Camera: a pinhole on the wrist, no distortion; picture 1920 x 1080 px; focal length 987.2 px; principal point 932.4 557.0 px. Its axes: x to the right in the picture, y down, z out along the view. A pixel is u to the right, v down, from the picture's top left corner.
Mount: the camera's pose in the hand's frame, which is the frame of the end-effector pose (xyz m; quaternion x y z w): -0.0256 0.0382 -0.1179 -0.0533 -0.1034 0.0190 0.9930
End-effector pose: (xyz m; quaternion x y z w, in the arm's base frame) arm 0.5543 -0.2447 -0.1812 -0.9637 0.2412 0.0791 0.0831
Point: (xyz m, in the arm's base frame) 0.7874 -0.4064 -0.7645
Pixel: outside the picture
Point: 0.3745 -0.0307 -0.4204
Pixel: 705 214
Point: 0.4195 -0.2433 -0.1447
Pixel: 292 660
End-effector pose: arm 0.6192 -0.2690 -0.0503 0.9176 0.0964 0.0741 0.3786
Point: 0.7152 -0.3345 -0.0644
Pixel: 1760 468
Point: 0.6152 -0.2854 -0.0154
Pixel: 1348 409
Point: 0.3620 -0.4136 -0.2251
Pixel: 295 203
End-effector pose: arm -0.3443 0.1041 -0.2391 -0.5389 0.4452 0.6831 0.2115
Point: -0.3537 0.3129 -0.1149
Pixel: 720 173
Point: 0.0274 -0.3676 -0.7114
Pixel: behind the camera
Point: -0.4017 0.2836 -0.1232
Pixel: 820 326
